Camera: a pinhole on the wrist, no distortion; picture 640 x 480 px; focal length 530.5 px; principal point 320.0 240.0 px. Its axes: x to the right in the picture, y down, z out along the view. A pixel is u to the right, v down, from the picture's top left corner.
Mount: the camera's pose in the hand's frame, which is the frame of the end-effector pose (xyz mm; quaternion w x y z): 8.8 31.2 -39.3 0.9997 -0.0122 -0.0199 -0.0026
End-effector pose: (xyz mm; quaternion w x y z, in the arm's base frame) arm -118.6 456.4 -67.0 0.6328 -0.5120 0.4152 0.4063
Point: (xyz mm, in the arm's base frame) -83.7 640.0 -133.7
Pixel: 546.6 186.6
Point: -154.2 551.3 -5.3
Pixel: 74.9 214.0
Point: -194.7 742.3 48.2
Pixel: 155.0 299.7
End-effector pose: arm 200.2 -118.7 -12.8 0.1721 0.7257 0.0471 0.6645
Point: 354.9 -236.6 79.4
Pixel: 496.3 440.9
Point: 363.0 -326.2 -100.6
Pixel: 53.1 457.7
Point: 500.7 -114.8 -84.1
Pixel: 276.6 60.5
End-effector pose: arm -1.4 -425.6 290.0 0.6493 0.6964 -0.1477 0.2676
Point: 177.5 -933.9 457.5
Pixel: 490.7 289.5
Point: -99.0 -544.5 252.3
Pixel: outside the picture
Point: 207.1 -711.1 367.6
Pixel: 591.5 151.9
